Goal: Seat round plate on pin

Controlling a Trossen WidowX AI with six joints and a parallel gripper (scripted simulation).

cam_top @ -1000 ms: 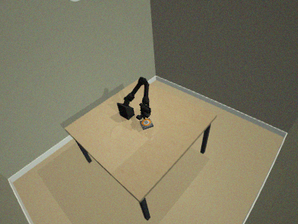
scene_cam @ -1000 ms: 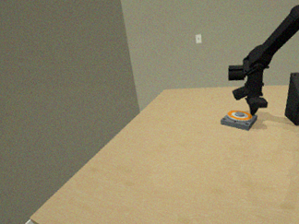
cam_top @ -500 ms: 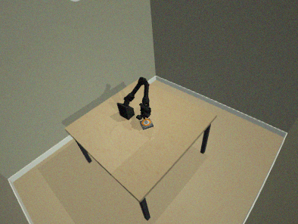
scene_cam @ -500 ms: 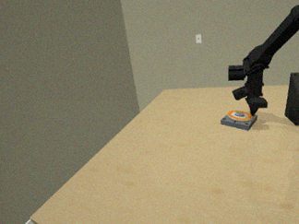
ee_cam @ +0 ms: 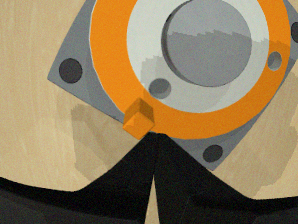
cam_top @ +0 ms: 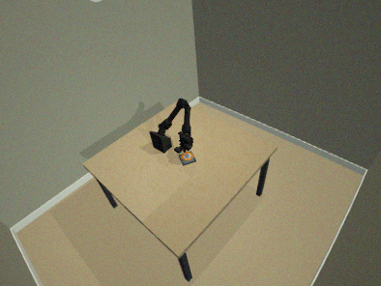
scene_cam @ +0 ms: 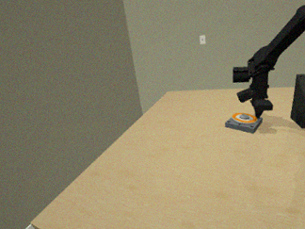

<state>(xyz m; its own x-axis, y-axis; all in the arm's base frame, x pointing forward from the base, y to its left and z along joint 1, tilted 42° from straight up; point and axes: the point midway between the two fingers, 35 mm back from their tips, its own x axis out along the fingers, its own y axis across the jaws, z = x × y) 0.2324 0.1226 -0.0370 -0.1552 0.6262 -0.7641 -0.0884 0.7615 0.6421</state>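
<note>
The grey square base lies 50 mm ahead of my gripper tip, 10 mm to the right of it and 20 mm below it.
</note>
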